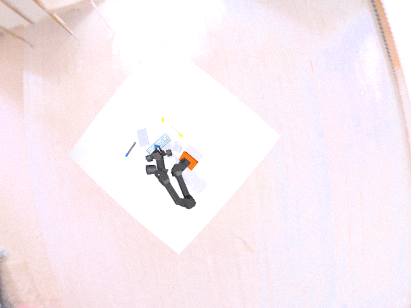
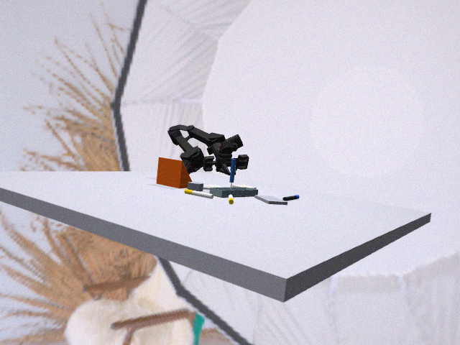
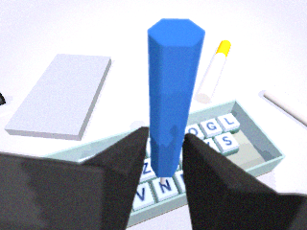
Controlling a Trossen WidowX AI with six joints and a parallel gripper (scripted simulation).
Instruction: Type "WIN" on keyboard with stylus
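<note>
My gripper tip is 7 cm above the W key, 4 cm to the left of it and 1 cm past it. Round my gripper tip: flat grey block 16 cm ahead, 8 cm below, 4 cm to the left; blue stylus 2 cm below.
</note>
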